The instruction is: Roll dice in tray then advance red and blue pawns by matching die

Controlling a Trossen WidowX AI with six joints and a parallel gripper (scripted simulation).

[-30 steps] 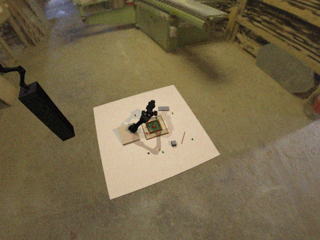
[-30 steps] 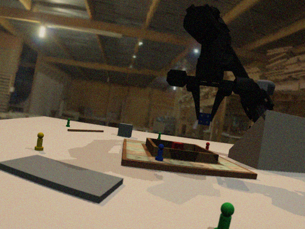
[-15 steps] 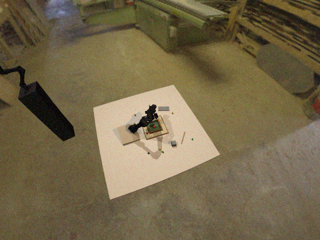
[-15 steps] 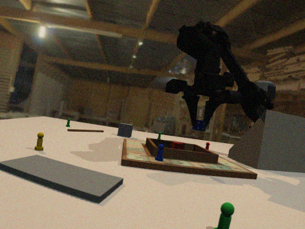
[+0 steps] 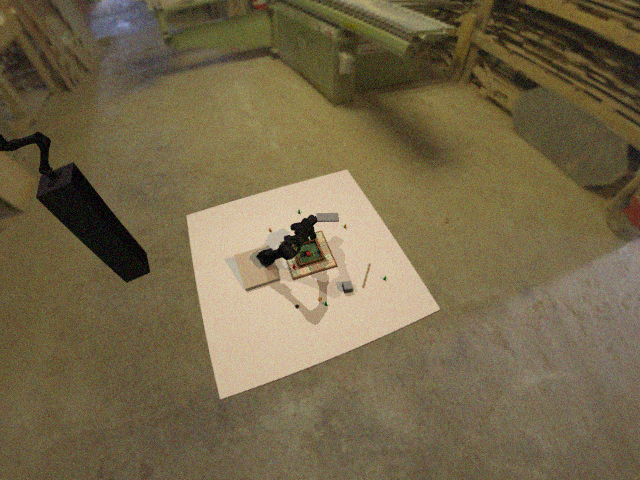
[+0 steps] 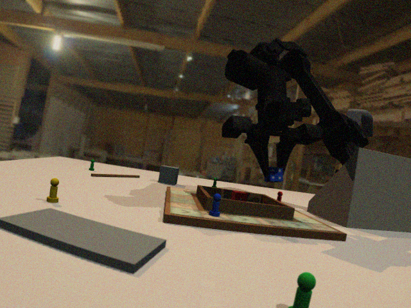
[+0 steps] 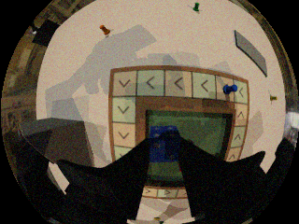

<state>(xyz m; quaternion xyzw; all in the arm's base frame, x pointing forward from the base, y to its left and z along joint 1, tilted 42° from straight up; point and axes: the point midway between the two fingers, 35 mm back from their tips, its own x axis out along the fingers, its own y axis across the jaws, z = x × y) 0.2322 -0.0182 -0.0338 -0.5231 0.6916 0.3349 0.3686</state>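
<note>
The red pawn lies 9 cm behind my gripper tip, 10 cm to the right of it and 5 cm below it. From my gripper tip the other things lie so: blue pawn (12 cm ahead, 5 cm to the left, 5 cm below); flat grey slab (29 cm ahead, 15 cm to the left, 8 cm below); yellow pawn (36 cm ahead, 2 cm to the left, 7 cm below).
</note>
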